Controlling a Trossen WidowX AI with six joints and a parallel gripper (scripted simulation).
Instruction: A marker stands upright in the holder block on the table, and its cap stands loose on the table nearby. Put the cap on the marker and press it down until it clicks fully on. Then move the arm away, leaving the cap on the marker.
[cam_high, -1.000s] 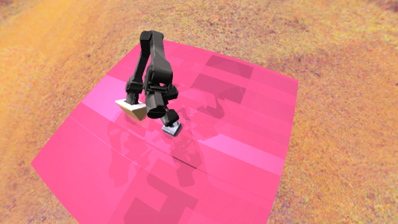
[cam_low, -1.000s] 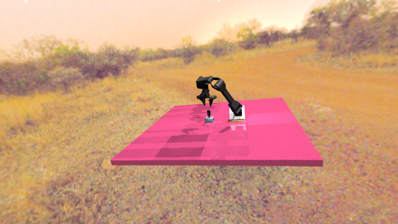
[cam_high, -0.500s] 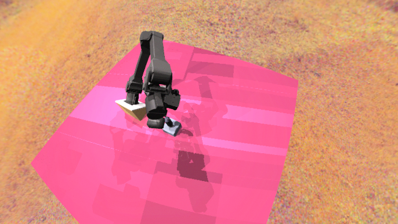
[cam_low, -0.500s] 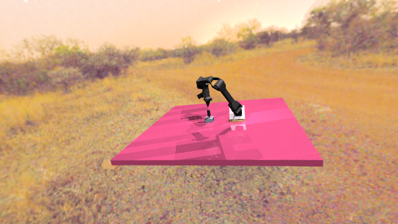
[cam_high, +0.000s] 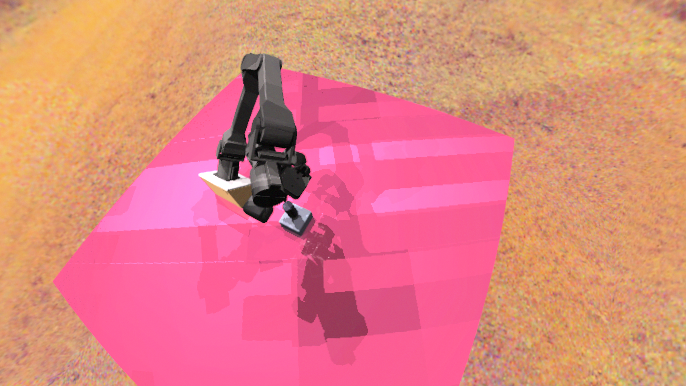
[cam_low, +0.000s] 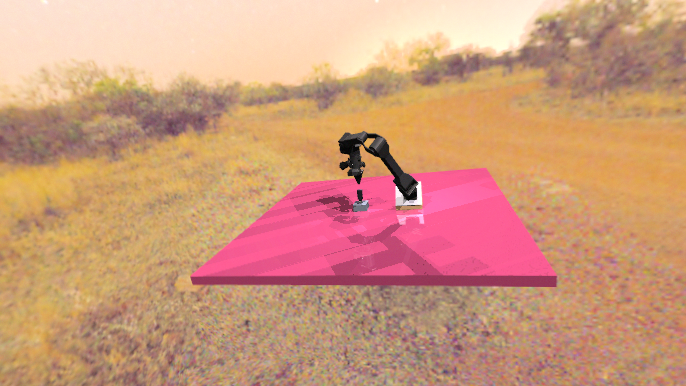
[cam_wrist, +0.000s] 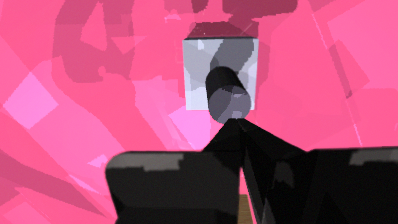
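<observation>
My gripper tip is now 60 mm above the dark marker cap. The rest, counted from my gripper tip: holder block 120 mm below.
</observation>
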